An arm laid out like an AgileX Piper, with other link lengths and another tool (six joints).
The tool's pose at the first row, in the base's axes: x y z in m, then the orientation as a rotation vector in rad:
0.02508 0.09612 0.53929 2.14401 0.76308 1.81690
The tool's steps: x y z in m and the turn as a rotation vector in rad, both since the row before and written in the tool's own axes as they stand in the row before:
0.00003 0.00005 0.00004 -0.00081 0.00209 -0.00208
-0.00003 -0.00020 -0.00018 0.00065 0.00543 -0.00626
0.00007 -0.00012 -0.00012 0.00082 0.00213 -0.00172
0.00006 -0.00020 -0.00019 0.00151 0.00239 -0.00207
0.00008 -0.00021 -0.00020 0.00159 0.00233 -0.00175
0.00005 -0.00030 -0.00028 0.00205 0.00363 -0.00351
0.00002 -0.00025 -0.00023 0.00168 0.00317 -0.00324
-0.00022 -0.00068 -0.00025 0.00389 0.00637 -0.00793
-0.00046 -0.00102 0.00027 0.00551 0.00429 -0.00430
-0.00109 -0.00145 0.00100 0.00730 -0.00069 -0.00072
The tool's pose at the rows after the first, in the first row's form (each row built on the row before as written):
0.02513 0.09610 0.53933 2.14036 0.76463 1.81840
0.02491 0.09622 0.53924 2.13190 0.77239 1.82185
0.02477 0.09634 0.53926 2.12949 0.77535 1.82356
0.02454 0.09651 0.53925 2.12703 0.77944 1.82540
0.02430 0.09669 0.53925 2.12491 0.78330 1.82732
0.02396 0.09692 0.53920 2.12072 0.78957 1.82991
0.02368 0.09710 0.53914 2.11685 0.79509 1.83208
0.02325 0.09750 0.53866 2.10824 0.80802 1.83569
0.02322 0.09814 0.53770 2.10497 0.81891 1.83854
0.02375 0.09892 0.53585 2.10931 0.82735 1.83712

